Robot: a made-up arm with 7 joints. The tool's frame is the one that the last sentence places.
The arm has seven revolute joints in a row. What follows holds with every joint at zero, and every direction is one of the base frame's.
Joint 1 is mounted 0.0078 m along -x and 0.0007 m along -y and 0.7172 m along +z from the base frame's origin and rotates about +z.
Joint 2 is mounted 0.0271 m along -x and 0.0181 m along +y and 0.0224 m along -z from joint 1 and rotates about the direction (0, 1, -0.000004).
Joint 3 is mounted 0.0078 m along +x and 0.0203 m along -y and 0.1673 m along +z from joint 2 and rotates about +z.
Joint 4 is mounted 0.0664 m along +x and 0.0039 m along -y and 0.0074 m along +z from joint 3 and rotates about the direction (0, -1, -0.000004).
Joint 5 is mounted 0.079 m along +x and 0.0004 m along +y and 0.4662 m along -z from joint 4 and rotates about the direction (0, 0.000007, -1).
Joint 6 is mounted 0.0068 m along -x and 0.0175 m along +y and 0.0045 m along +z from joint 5 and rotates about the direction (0, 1, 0.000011).
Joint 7 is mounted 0.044 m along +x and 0.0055 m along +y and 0.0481 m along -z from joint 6 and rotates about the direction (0, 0.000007, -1).
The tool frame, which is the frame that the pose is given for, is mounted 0.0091 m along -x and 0.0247 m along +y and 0.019 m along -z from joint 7; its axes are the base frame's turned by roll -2.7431, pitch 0.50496 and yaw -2.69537 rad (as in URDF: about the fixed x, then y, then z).
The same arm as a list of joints. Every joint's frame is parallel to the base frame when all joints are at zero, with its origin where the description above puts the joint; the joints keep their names.
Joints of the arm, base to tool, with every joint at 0 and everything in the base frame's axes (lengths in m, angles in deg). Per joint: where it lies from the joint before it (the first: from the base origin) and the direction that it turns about. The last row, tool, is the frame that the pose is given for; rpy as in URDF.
joint 1: axis 0 0 1 origin -0.0078 -0.0007 0.7172
joint 2: axis 0 1 0 origin -0.0271 0.0181 -0.0224
joint 3: axis 0 0 1 origin 0.0078 -0.0203 0.1673
joint 4: axis 0 -1 0 origin 0.0664 -0.0039 0.0074
joint 5: axis 0 0 -1 origin 0.079 0.0004 -0.4662
joint 6: axis 0 1 0 origin -0.0068 0.0175 0.0045
joint 7: axis 0 0 -1 origin 0.044 0.0055 -0.0481
tool: origin -0.0091 0.0247 -0.019 rpy -157.17 28.93 -154.43

